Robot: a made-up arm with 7 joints. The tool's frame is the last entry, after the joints.
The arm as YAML. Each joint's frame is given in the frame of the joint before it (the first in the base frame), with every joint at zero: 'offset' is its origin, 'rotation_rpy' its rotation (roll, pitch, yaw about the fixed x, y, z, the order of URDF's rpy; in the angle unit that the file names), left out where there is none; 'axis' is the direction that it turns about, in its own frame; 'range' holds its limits. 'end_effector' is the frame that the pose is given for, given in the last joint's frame.
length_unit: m
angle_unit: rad
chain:
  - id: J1
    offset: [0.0, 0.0, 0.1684]
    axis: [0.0, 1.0, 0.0]
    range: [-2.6, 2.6]
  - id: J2
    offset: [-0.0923, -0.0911, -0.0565]
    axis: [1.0, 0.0, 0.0]
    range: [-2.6, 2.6]
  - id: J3
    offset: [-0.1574, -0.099, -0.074]
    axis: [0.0, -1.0, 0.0]
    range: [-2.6, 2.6]
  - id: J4
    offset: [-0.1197, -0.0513, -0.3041]
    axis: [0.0, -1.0, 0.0]
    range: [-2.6, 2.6]
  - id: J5
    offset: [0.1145, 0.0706, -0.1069]
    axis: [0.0, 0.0, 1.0]
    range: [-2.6, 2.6]
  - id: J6
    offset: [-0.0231, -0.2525, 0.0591]
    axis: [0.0, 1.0, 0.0]
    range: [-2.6, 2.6]
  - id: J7
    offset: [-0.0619, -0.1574, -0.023]
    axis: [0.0, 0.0, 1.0]
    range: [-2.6, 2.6]
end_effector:
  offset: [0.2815, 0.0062, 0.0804]
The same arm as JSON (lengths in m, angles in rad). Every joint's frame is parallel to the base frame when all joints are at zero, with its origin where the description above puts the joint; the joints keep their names.
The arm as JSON. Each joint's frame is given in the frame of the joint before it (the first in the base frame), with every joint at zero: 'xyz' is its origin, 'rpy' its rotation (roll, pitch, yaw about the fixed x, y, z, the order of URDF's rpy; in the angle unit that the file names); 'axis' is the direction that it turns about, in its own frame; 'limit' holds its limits. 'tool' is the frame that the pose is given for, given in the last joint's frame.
{"units": {"length": "m", "angle": "rad"}, "joints": [{"name": "J1", "type": "revolute", "origin": {"xyz": [0.0, 0.0, 0.1684], "rpy": [0.0, 0.0, 0.0]}, "axis": "+y", "limit": {"lower": -2.6, "upper": 2.6}}, {"name": "J2", "type": "revolute", "origin": {"xyz": [-0.0923, -0.0911, -0.0565], "rpy": [0.0, 0.0, 0.0]}, "axis": "+x", "limit": {"lower": -2.6, "upper": 2.6}}, {"name": "J3", "type": "revolute", "origin": {"xyz": [-0.1574, -0.099, -0.074], "rpy": [0.0, 0.0, 0.0]}, "axis": "-y", "limit": {"lower": -2.6, "upper": 2.6}}, {"name": "J4", "type": "revolute", "origin": {"xyz": [-0.1197, -0.0513, -0.3041], "rpy": [0.0, 0.0, 0.0]}, "axis": "-y", "limit": {"lower": -2.6, "upper": 2.6}}, {"name": "J5", "type": "revolute", "origin": {"xyz": [0.1145, 0.0706, -0.1069], "rpy": [0.0, 0.0, 0.0]}, "axis": "+z", "limit": {"lower": -2.6, "upper": 2.6}}, {"name": "J6", "type": "revolute", "origin": {"xyz": [-0.0231, -0.2525, 0.0591], "rpy": [0.0, 0.0, 0.0]}, "axis": "+y", "limit": {"lower": -2.6, "upper": 2.6}}, {"name": "J7", "type": "revolute", "origin": {"xyz": [-0.0619, -0.1574, -0.023], "rpy": [0.0, 0.0, 0.0]}, "axis": "+z", "limit": {"lower": -2.6, "upper": 2.6}}], "tool": {"origin": {"xyz": [0.2815, 0.0062, 0.0804], "rpy": [0.0, 0.0, 0.0]}}}
